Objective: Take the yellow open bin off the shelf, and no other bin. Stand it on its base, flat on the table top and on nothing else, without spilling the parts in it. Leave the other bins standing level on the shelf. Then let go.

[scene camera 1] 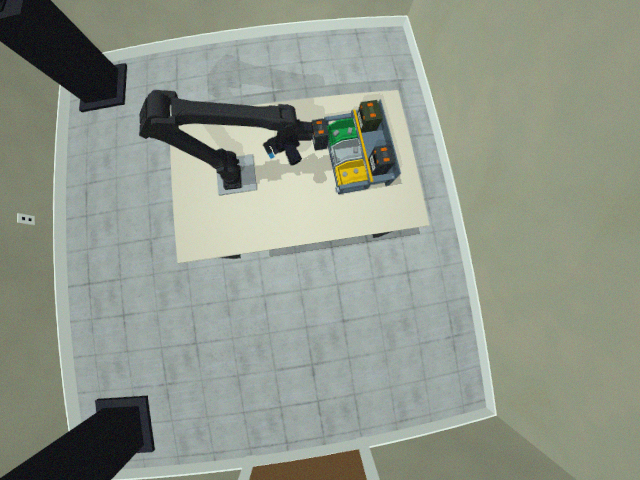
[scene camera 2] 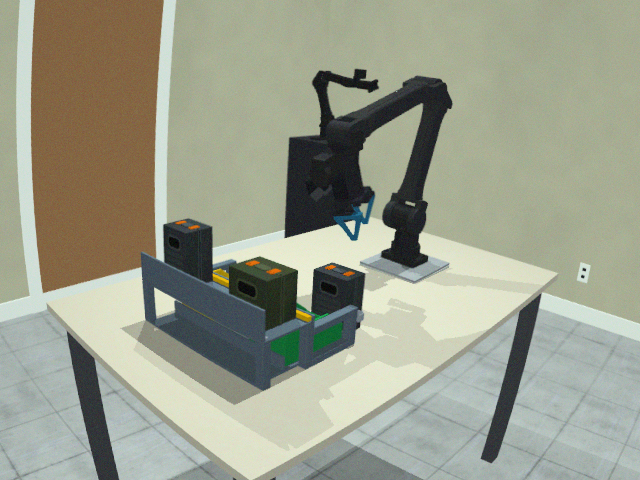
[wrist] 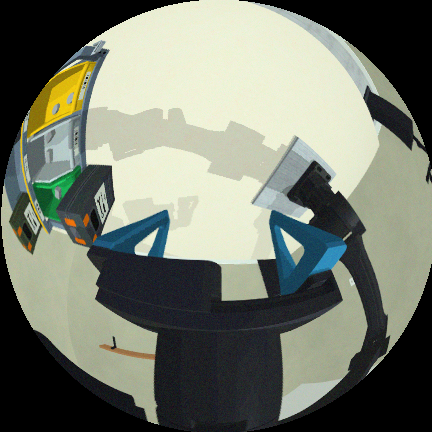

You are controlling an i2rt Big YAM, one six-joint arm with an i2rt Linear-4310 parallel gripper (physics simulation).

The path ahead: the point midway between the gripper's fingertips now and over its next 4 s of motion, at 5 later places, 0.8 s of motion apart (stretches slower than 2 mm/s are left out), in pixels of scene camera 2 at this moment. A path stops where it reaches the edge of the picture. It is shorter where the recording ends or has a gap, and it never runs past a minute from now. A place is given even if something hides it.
The gripper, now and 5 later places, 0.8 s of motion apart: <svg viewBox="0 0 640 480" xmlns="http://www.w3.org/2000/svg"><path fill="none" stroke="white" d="M360 232L356 234L355 234L344 225L322 207L299 215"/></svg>
